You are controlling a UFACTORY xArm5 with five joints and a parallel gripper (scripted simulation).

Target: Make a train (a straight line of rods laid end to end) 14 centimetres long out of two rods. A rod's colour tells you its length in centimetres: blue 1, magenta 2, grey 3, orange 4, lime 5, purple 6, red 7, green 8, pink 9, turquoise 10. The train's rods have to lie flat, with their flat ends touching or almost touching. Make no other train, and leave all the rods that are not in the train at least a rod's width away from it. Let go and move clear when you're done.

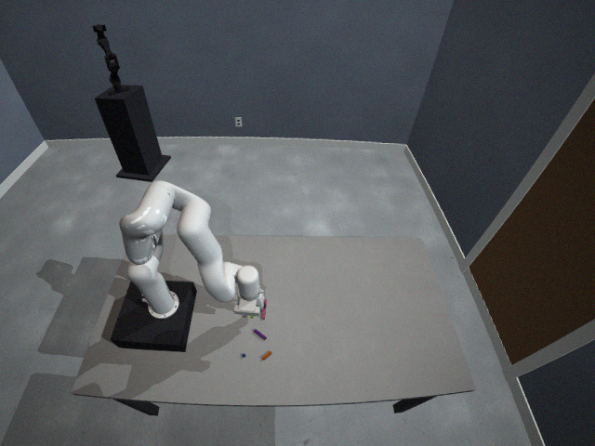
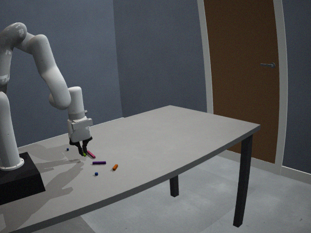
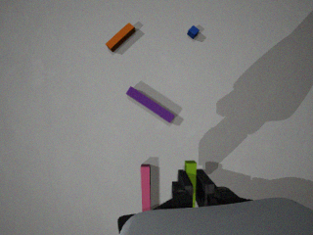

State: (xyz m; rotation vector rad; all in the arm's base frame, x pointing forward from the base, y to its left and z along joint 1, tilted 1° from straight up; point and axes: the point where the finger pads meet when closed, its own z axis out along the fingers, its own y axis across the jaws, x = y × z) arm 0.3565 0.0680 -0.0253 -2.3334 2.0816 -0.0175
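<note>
My gripper is now 40 mm to the right of the pink rod, 40 mm short of it and 40 mm above it. From my hand the other things lie so: lime rod 20 mm below; orange rod 160 mm to the right, 100 mm ahead, 40 mm below; purple rod 80 mm to the right, 50 mm ahead, 40 mm below.
</note>
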